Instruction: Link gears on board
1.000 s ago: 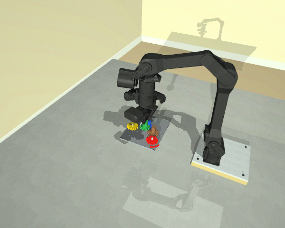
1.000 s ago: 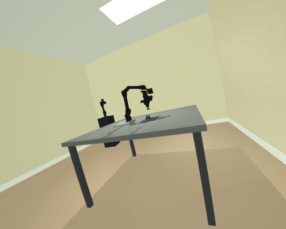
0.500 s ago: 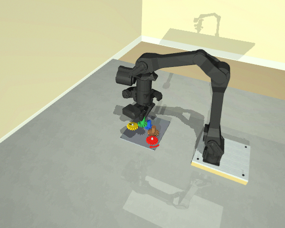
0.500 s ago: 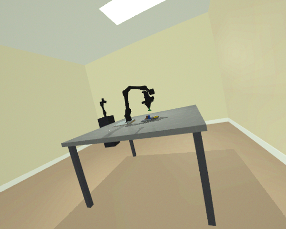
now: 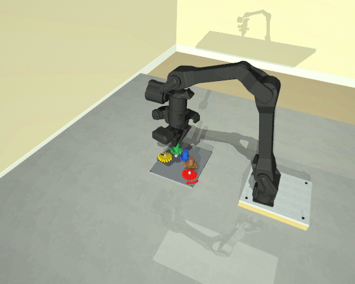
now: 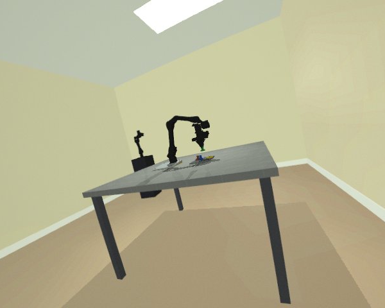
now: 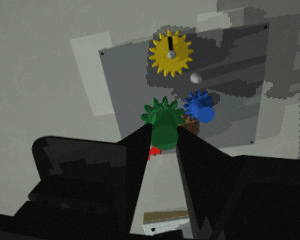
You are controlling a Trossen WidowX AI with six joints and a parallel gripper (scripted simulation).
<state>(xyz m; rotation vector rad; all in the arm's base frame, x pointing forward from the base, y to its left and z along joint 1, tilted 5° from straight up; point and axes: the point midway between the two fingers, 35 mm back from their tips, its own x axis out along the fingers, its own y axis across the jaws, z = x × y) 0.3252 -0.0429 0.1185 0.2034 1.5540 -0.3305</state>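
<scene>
My gripper tip is 2 cm past the blue gear, 5 cm to the left of it and 8 cm above it. From my gripper tip the other things lie so: yellow gear (5 cm ahead, 2 cm to the right, 9 cm below); green gear (1 cm below); brown gear (5 cm behind, 2 cm to the right, 8 cm below).
</scene>
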